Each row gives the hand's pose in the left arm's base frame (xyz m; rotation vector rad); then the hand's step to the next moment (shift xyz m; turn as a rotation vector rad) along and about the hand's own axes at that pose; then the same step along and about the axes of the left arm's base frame.
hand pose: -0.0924 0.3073 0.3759 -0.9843 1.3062 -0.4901
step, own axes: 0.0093 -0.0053 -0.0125 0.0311 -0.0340 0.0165
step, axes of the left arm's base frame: -0.0084 -0.0141 -0.0004 0.0305 -0.0371 0.0095
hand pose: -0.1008 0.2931 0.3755 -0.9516 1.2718 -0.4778
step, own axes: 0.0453 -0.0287 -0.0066 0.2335 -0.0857 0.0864
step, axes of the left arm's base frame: 0.0115 -0.0527 -0.0032 0.1610 -0.1974 -0.0666
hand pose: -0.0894 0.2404 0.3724 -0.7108 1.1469 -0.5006
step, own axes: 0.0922 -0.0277 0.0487 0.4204 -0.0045 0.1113
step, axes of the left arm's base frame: 0.0773 -0.0701 -0.0273 0.2488 -0.2641 -0.2398
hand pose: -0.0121 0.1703 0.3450 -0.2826 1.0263 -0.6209
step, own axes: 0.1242 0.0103 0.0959 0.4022 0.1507 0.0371
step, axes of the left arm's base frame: 0.1319 -0.0728 -0.0450 0.2321 -0.1250 -0.3411
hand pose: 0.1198 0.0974 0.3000 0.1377 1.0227 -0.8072
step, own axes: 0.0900 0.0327 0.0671 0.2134 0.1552 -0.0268
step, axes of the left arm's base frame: 0.0928 -0.0556 -0.0444 0.1397 0.0084 -0.2253
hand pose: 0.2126 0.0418 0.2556 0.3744 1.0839 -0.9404
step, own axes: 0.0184 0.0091 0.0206 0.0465 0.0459 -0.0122
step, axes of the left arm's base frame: 0.0220 -0.0172 -0.0083 0.0364 0.0131 -0.0541
